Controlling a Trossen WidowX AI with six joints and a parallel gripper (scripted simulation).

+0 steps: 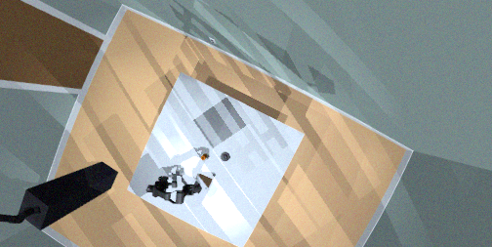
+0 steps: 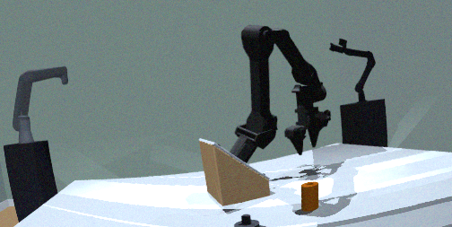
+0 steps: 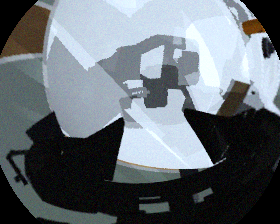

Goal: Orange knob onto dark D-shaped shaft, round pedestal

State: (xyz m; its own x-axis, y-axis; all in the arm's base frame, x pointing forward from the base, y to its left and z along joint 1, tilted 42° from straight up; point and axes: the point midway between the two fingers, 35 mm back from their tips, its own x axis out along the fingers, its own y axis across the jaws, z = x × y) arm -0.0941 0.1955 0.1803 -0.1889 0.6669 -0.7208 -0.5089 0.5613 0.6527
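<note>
Right now the orange knob is 34 cm ahead of my gripper tip, 17 cm to the right of it and 4 cm below it. Round my gripper tip: dark round pedestal 43 cm ahead, 33 cm to the right, 4 cm below.
</note>
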